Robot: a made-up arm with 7 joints. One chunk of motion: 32 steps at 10 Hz.
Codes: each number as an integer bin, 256 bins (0 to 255) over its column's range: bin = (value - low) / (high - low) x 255, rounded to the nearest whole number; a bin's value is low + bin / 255 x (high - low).
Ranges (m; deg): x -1.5..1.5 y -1.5..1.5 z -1.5..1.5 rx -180..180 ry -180..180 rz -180..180
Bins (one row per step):
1: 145 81 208 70 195 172
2: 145 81 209 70 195 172
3: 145 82 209 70 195 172
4: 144 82 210 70 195 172
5: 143 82 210 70 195 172
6: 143 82 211 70 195 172
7: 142 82 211 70 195 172
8: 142 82 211 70 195 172
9: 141 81 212 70 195 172
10: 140 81 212 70 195 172
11: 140 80 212 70 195 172
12: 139 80 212 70 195 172
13: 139 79 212 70 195 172
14: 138 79 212 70 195 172
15: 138 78 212 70 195 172
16: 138 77 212 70 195 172
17: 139 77 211 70 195 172
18: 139 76 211 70 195 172
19: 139 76 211 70 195 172
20: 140 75 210 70 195 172
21: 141 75 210 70 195 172
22: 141 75 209 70 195 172
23: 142 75 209 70 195 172
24: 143 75 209 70 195 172
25: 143 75 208 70 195 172
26: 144 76 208 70 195 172
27: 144 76 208 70 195 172
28: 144 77 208 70 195 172
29: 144 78 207 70 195 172
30: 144 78 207 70 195 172
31: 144 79 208 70 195 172
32: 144 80 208 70 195 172
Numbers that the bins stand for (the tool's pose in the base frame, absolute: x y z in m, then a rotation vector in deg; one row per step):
1: 0.2059 -0.5471 0.9471 -81.18 95.29 62.82
2: 0.2059 -0.5471 0.9588 -81.18 95.29 62.82
3: 0.2059 -0.5353 0.9588 -81.18 95.29 62.82
4: 0.1941 -0.5353 0.9706 -81.18 95.29 62.82
5: 0.1824 -0.5353 0.9706 -81.18 95.29 62.82
6: 0.1824 -0.5353 0.9824 -81.18 95.29 62.82
7: 0.1706 -0.5353 0.9824 -81.18 95.29 62.82
8: 0.1706 -0.5353 0.9824 -81.18 95.29 62.82
9: 0.1588 -0.5471 0.9941 -81.18 95.29 62.82
10: 0.1471 -0.5471 0.9941 -81.18 95.29 62.82
11: 0.1471 -0.5588 0.9941 -81.18 95.29 62.82
12: 0.1353 -0.5588 0.9941 -81.18 95.29 62.82
13: 0.1353 -0.5706 0.9941 -81.18 95.29 62.82
14: 0.1235 -0.5706 0.9941 -81.18 95.29 62.82
15: 0.1235 -0.5824 0.9941 -81.18 95.29 62.82
16: 0.1235 -0.5941 0.9941 -81.18 95.29 62.82
17: 0.1353 -0.5941 0.9824 -81.18 95.29 62.82
18: 0.1353 -0.6059 0.9824 -81.18 95.29 62.82
19: 0.1353 -0.6059 0.9824 -81.18 95.29 62.82
20: 0.1471 -0.6176 0.9706 -81.18 95.29 62.82
21: 0.1588 -0.6176 0.9706 -81.18 95.29 62.82
22: 0.1588 -0.6176 0.9588 -81.18 95.29 62.82
23: 0.1706 -0.6176 0.9588 -81.18 95.29 62.82
24: 0.1824 -0.6176 0.9588 -81.18 95.29 62.82
25: 0.1824 -0.6176 0.9471 -81.18 95.29 62.82
26: 0.1941 -0.6059 0.9471 -81.18 95.29 62.82
27: 0.1941 -0.6059 0.9471 -81.18 95.29 62.82
28: 0.1941 -0.5941 0.9471 -81.18 95.29 62.82
29: 0.1941 -0.5824 0.9353 -81.18 95.29 62.82
30: 0.1941 -0.5824 0.9353 -81.18 95.29 62.82
31: 0.1941 -0.5706 0.9471 -81.18 95.29 62.82
32: 0.1941 -0.5588 0.9471 -81.18 95.29 62.82

